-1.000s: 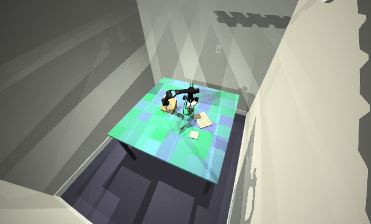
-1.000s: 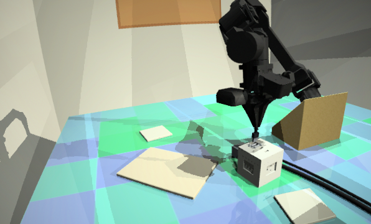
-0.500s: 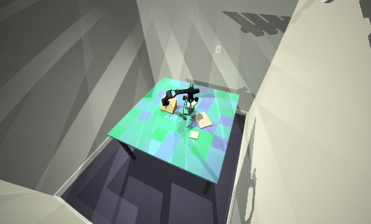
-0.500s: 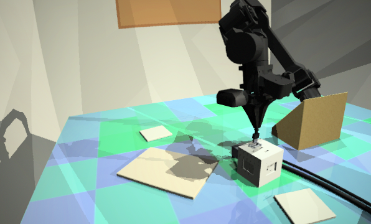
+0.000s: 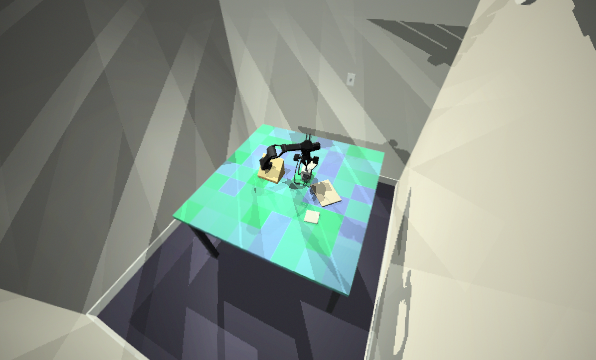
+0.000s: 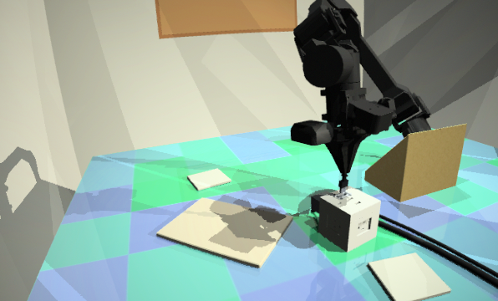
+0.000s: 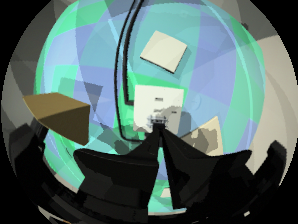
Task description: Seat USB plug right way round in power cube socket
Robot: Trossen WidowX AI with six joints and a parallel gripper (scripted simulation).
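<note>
My gripper tip is 2 cm above the small dark USB plug. The rest, counted from my gripper tip: USB socket (5 cm below); large cream board (21 cm ahead, 12 cm below, 9 cm to the right).
</note>
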